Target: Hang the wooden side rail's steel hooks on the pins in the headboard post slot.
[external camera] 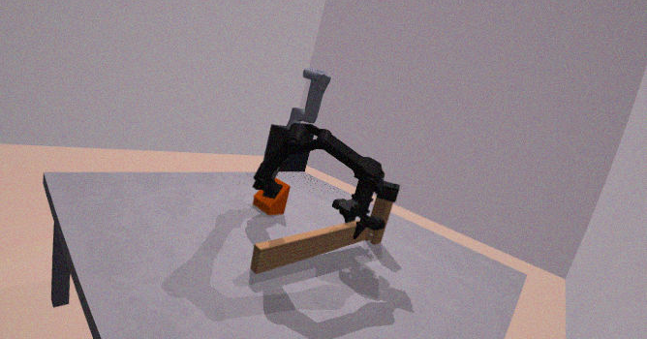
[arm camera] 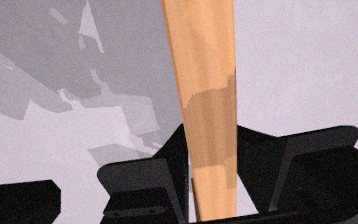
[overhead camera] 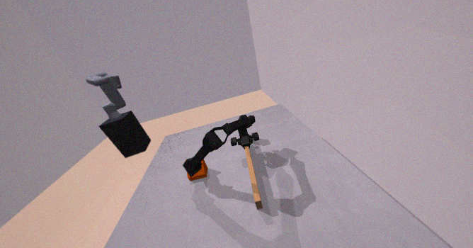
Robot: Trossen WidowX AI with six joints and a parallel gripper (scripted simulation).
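The wooden headboard post is 150 mm to the left of my gripper tip, 40 mm above it and 30 mm ahead of it.
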